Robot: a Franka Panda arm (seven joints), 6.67 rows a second.
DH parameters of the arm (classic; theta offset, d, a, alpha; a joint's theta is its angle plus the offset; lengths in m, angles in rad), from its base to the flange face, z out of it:
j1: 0 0.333 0 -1.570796
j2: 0 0 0 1.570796
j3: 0 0.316 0.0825 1.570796
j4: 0 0 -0.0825 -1.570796
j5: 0 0.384 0 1.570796
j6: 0 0 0.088 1.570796
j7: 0 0.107 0 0
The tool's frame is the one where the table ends.
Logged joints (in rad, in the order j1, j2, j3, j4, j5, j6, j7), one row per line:
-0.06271 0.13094 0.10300 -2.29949 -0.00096 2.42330 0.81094
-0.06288 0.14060 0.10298 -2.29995 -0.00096 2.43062 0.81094
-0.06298 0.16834 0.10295 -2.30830 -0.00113 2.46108 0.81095
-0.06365 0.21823 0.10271 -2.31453 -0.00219 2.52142 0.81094
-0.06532 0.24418 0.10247 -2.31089 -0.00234 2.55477 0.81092
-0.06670 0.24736 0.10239 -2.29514 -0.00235 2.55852 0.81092
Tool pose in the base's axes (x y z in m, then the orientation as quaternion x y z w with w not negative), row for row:
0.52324 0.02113 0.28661 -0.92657 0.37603 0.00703 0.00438
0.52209 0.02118 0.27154 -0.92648 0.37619 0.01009 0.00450
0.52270 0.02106 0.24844 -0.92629 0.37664 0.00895 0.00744
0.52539 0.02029 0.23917 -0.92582 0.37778 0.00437 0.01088
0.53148 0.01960 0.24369 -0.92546 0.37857 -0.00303 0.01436
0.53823 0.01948 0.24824 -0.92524 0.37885 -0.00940 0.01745
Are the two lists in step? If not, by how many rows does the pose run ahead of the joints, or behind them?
The pose runs 1 row ahead of the joints: the pose in row i belongs to the joints in row i + 1.
